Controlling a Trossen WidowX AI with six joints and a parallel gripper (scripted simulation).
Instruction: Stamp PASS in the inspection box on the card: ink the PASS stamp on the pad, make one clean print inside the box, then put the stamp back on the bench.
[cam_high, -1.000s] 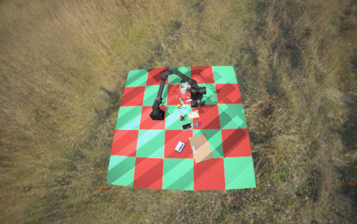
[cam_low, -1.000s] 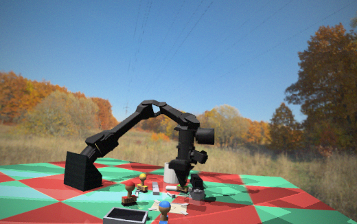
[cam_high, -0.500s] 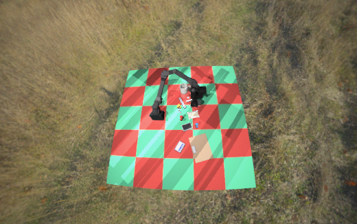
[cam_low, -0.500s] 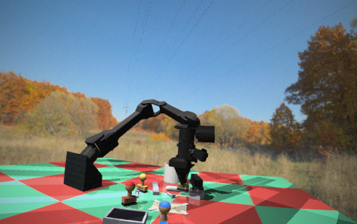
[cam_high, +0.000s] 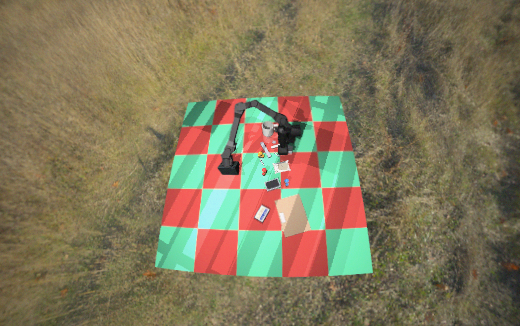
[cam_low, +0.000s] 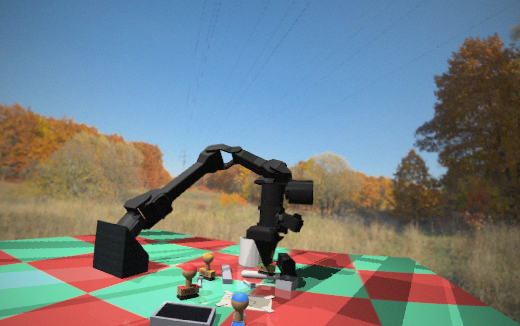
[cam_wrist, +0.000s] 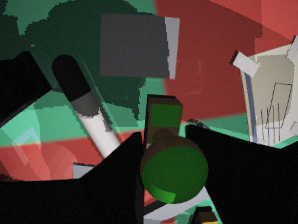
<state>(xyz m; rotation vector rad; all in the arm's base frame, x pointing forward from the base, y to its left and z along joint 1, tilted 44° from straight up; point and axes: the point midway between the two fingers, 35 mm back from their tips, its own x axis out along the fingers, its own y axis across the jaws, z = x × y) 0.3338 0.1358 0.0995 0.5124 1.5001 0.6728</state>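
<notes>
The ink pad is 5 cm behind my gripper tip, 25 cm to the right of it and 4 cm below it. From my gripper tip the other things lie so: card (12 cm to the right, 5 cm below); white cylinder (5 cm to the left, 4 cm below); green-knobbed stamp (right at my gripper tip).
</notes>
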